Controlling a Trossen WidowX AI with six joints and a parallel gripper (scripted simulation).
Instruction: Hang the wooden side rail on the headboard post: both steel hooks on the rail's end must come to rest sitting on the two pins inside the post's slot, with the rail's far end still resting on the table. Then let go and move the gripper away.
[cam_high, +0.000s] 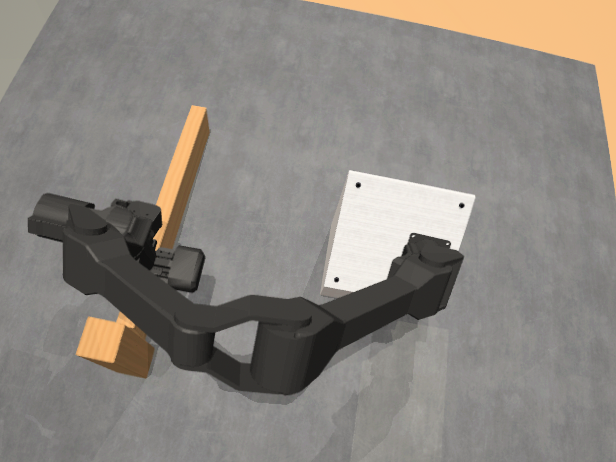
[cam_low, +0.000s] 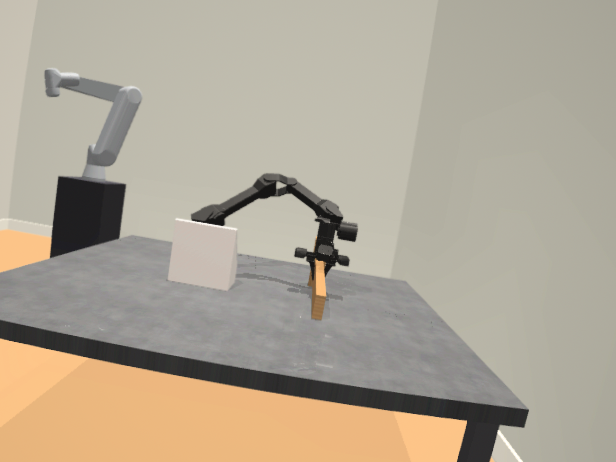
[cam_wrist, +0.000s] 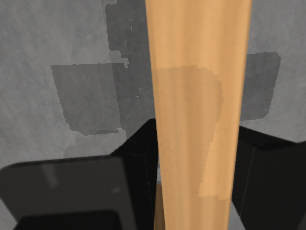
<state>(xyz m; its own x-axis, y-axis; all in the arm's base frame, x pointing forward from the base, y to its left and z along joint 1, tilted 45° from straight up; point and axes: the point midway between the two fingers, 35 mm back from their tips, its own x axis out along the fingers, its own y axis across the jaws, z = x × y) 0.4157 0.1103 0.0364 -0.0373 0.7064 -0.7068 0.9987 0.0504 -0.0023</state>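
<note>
Right now the headboard post is 120 mm to the left of my gripper tip and 40 mm above it.
</note>
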